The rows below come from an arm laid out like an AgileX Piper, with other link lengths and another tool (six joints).
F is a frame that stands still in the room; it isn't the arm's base.
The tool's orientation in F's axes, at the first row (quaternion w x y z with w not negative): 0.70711, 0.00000, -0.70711, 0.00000
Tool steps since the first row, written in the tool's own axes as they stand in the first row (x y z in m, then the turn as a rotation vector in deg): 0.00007, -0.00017, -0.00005, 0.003, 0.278, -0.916; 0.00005, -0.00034, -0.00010, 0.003, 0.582, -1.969; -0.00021, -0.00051, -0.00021, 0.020, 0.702, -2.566; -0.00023, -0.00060, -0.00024, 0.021, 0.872, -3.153; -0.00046, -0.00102, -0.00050, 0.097, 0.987, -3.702; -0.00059, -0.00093, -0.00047, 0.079, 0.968, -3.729; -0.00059, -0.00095, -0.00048, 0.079, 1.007, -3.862; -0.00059, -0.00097, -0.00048, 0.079, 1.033, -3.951
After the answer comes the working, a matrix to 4 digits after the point.
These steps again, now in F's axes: 0.00005, -0.00017, 0.00007, 0.916, 0.278, 0.003; 0.00010, -0.00034, 0.00005, 1.969, 0.582, 0.003; 0.00021, -0.00051, -0.00021, 2.566, 0.702, 0.020; 0.00024, -0.00060, -0.00023, 3.153, 0.872, 0.021; 0.00050, -0.00102, -0.00046, 3.702, 0.987, 0.097; 0.00047, -0.00093, -0.00059, 3.729, 0.968, 0.079; 0.00048, -0.00095, -0.00059, 3.862, 1.007, 0.079; 0.00048, -0.00097, -0.00059, 3.951, 1.033, 0.079
The tool's axes in the first row as the columns of a matrix, in F's axes (rounded; the answer above uses it unrounded):
0.0000, 0.0000, -1.0000
0.0000, 1.0000, 0.0000
1.0000, 0.0000, 0.0000

